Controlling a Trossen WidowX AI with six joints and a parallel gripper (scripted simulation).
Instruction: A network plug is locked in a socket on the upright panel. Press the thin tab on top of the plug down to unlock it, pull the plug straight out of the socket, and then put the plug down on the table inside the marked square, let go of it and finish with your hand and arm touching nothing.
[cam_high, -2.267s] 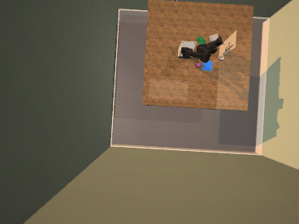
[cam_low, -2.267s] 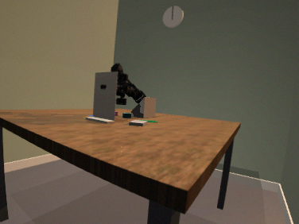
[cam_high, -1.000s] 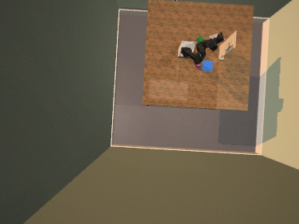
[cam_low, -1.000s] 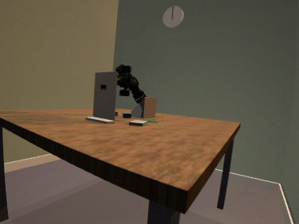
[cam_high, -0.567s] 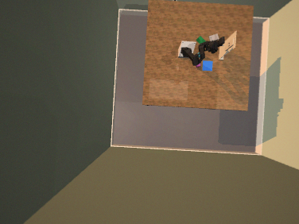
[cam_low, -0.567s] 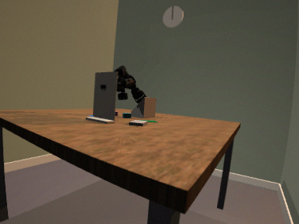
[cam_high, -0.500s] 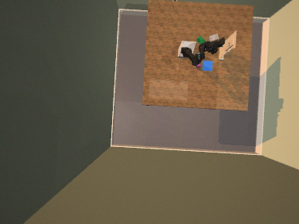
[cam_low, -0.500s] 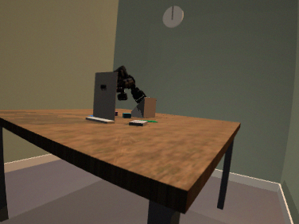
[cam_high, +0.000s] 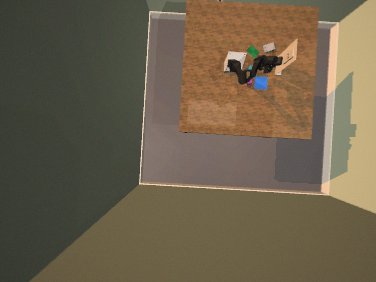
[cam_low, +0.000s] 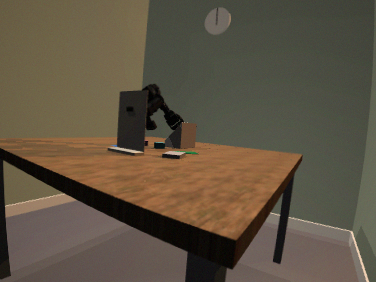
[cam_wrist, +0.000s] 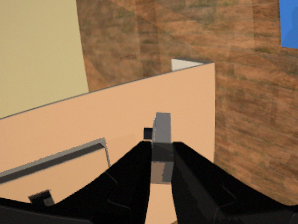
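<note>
The blue marked square is 50 mm behind my gripper tip, 90 mm to the right of it and 130 mm below it. Also, from my gripper tip: upright panel (100 mm ahead, 70 mm to the left, 10 mm below); teal object (160 mm behind, 40 mm to the left, 110 mm below); grey network plug (10 mm ahead).
</note>
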